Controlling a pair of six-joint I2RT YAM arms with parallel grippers.
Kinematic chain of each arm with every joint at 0, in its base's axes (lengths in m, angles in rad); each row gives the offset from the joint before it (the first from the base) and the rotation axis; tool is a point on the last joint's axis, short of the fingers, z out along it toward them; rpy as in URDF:
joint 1: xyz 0 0 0.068 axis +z
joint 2: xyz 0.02 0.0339 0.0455 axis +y
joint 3: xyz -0.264 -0.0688 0 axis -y
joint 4: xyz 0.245 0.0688 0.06 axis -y
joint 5: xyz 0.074 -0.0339 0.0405 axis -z
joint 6: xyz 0.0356 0 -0.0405 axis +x
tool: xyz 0 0 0 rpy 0 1.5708 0
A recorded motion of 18 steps. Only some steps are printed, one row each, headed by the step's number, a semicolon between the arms.
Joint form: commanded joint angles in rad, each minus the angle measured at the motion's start. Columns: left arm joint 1, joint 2, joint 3, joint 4, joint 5, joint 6; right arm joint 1, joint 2, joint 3, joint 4, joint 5, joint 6.
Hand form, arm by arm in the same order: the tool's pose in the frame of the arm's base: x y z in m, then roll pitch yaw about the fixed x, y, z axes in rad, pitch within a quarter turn. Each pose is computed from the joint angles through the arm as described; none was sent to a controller.
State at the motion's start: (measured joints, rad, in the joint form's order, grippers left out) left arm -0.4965 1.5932 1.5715 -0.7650 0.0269 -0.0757; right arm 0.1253 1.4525 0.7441 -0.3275 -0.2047 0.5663
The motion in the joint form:
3: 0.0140 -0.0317 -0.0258 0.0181 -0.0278 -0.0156; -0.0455 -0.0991 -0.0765 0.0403 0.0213 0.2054
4: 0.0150 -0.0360 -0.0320 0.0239 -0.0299 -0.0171; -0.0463 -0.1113 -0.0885 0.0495 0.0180 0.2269
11: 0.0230 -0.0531 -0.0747 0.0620 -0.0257 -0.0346; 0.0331 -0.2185 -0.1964 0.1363 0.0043 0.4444
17: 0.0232 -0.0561 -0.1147 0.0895 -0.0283 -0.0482; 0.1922 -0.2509 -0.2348 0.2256 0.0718 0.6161
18: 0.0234 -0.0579 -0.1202 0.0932 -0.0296 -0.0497; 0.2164 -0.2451 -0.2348 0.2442 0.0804 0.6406
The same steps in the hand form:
3: 0.3036 -0.1590 0.3579 -3.0474 0.8038 2.7909; 0.2507 0.0266 0.1725 2.5896 0.3029 2.4200
4: 0.3031 -0.1583 0.3577 -3.0471 0.8077 2.7946; 0.2484 0.0263 0.1724 2.5749 0.2960 2.3993
11: 0.3023 -0.1550 0.3523 -3.0219 0.8178 2.8298; 0.2259 0.0433 0.1701 2.4511 0.2114 2.2856
17: 0.3025 -0.1549 0.3423 -3.0126 0.8071 2.8479; 0.2153 0.0757 0.1716 2.3724 0.1789 2.2586
18: 0.3023 -0.1546 0.3414 -3.0123 0.8070 2.8503; 0.2152 0.0812 0.1718 2.3593 0.1719 2.2572

